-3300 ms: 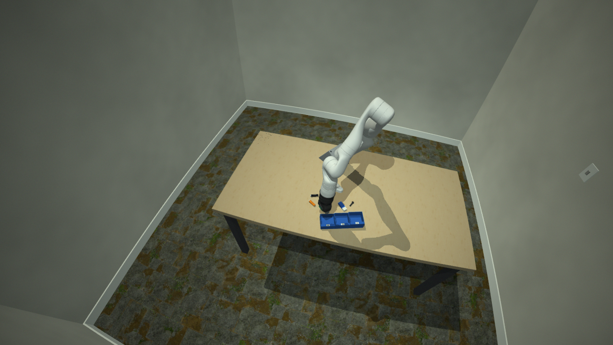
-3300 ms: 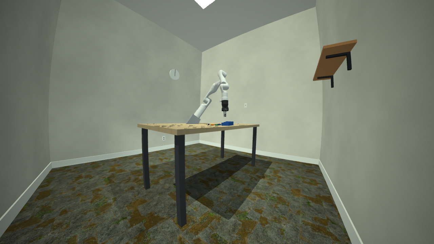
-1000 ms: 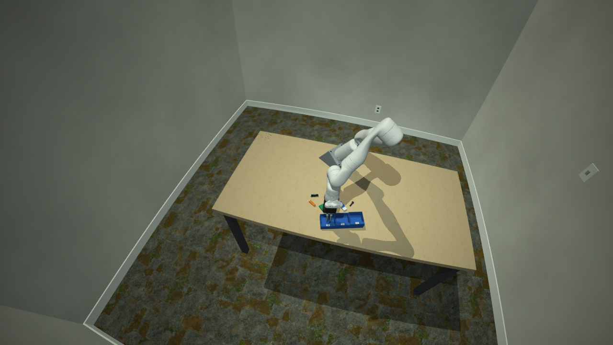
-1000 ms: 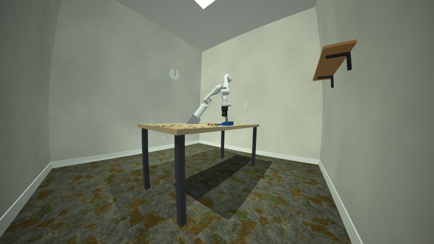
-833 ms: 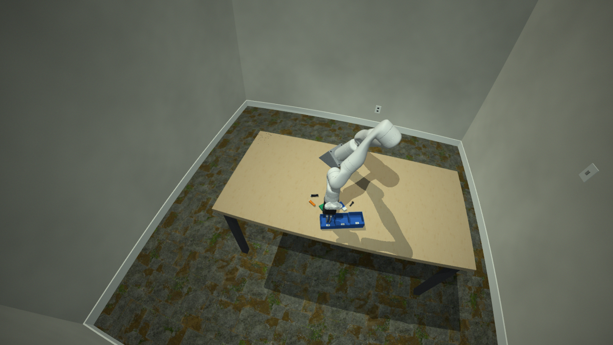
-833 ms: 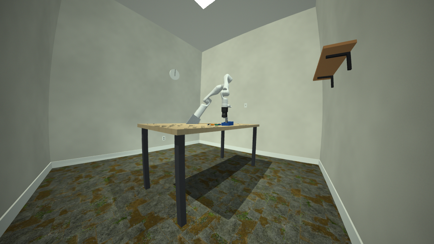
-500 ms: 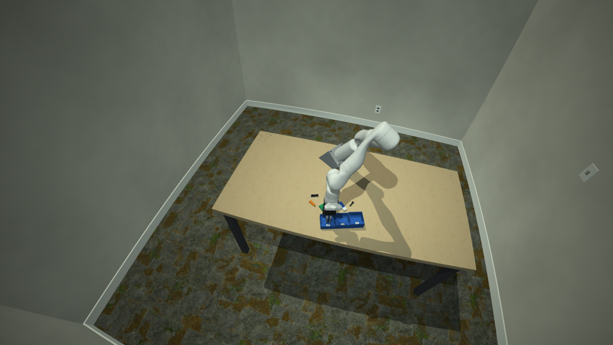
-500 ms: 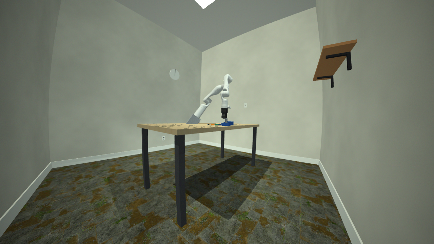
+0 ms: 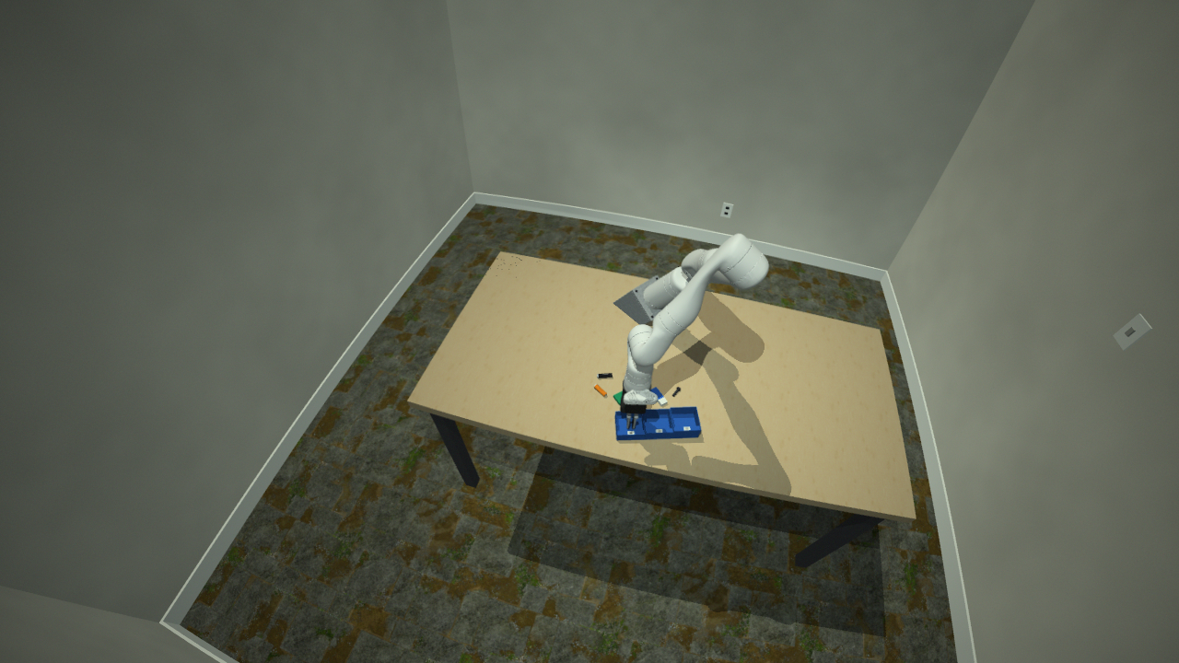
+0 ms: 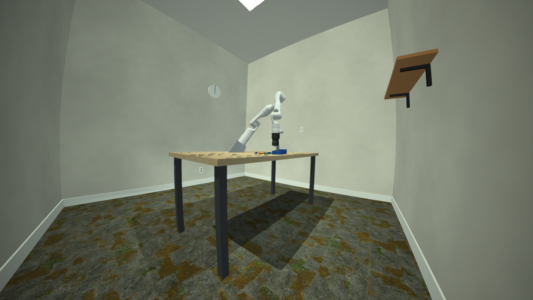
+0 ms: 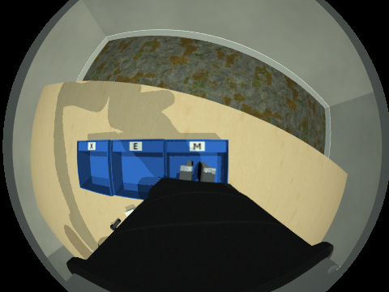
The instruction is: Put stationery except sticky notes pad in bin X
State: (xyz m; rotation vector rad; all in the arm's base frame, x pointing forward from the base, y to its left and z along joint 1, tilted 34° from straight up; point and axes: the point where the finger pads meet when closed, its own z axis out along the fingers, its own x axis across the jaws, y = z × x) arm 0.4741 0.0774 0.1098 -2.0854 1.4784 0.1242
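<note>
Right now the blue bin is 7 cm to the left of my hand, 4 cm behind it and 1 cm below it. Round my hand: green pad (9 cm behind, 7 cm to the right, 3 cm below); small orange item (14 cm to the right, 8 cm behind, 3 cm below); eraser (14 cm behind, 4 cm to the left, 3 cm below).
</note>
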